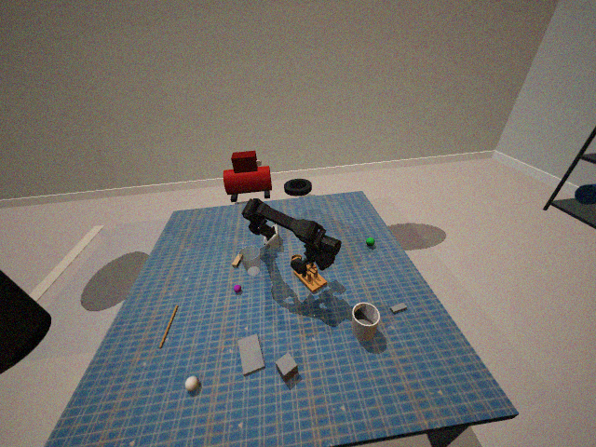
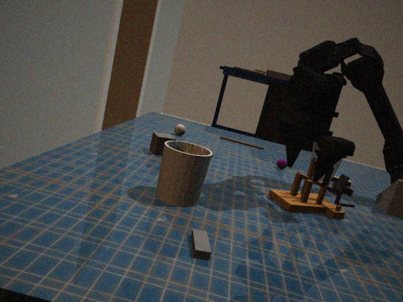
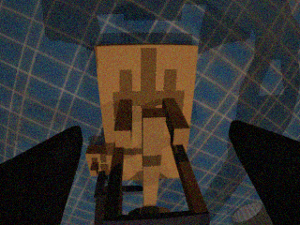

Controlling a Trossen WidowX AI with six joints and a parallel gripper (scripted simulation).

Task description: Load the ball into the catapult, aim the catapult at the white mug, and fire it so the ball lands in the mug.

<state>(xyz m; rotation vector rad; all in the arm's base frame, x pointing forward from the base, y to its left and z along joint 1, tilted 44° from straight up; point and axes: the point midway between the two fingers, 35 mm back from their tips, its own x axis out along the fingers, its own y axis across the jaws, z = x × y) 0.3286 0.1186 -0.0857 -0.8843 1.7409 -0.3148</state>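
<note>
The purple ball lies 4 cm behind my gripper tip, 33 cm to the right of it and 6 cm below it. Round my gripper tip: clear glass: 14 cm behind, 26 cm to the right, 4 cm below; then white mug: 25 cm ahead, 12 cm to the left, 5 cm below; then wooden catapult: 7 cm behind, 2 cm to the right, 2 cm below.
</note>
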